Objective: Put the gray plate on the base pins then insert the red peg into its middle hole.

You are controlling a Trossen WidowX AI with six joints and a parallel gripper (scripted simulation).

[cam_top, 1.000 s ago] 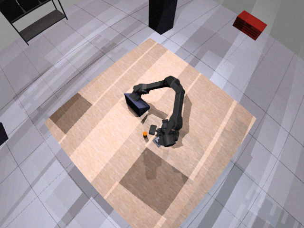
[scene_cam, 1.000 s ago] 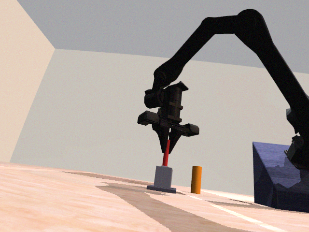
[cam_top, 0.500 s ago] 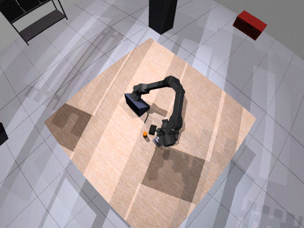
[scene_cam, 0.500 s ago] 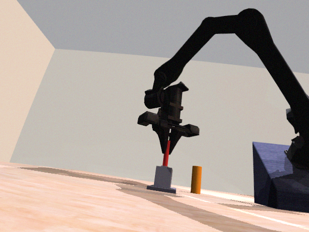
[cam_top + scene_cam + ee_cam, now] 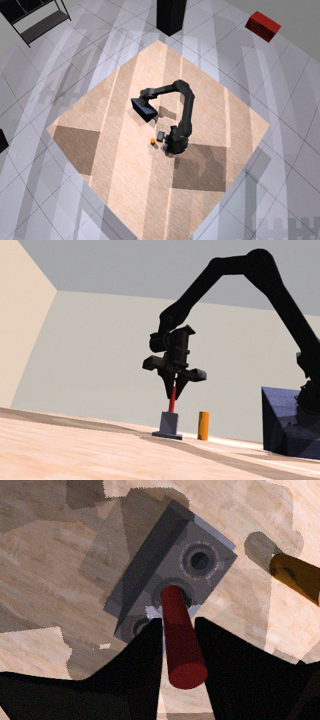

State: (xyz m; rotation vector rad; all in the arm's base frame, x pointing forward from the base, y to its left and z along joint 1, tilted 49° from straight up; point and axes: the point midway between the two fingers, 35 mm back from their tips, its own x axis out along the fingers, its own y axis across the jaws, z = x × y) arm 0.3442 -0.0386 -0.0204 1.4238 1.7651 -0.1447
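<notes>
My gripper tip is 1 cm above the red peg. Also, from my gripper tip: orange cylinder 10 cm behind, 7 cm to the right, 6 cm below; dark base 9 cm below; gray plate 5 cm below.
</notes>
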